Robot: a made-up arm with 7 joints.
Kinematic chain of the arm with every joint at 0, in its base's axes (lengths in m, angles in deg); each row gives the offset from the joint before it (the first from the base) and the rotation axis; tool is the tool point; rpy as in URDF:
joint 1: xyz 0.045 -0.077 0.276 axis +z
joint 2: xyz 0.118 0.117 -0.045 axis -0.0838 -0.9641 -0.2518
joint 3: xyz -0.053 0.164 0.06 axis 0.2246 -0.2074 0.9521
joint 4: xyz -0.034 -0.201 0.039 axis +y
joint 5: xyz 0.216 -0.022 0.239 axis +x
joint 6: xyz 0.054 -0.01 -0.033 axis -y
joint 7: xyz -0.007 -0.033 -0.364 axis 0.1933 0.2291 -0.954
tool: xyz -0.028 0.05 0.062 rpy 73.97 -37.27 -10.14
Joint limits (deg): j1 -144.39..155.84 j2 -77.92..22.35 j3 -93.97..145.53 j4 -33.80..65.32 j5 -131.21..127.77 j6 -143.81..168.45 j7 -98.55..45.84
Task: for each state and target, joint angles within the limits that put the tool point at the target. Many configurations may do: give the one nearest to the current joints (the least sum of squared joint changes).
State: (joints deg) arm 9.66 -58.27 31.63 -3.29 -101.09 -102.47 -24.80
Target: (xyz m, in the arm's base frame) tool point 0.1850 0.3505 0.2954
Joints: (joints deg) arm 41.80 -77.92 38.26 24.85 -103.01 -109.33 -21.33
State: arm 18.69 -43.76 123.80 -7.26 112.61 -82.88 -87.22
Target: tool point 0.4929 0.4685 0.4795
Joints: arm 3.36 -22.40 143.94 1.47 86.16 -123.46 -80.38
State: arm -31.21 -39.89 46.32 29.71 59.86 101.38 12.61
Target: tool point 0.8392 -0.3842 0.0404
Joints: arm -67.14 -55.80 52.36 22.22 55.99 122.47 10.74
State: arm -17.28 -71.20 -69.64 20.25 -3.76 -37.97 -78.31
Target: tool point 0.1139 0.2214 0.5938
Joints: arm 13.07 -56.94 -93.97 15.31 9.51 -45.12 -77.20
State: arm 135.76 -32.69 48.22 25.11 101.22 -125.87 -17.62
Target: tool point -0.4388 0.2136 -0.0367
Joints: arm 122.76 -63.24 55.19 34.42 90.21 -143.81 -24.48
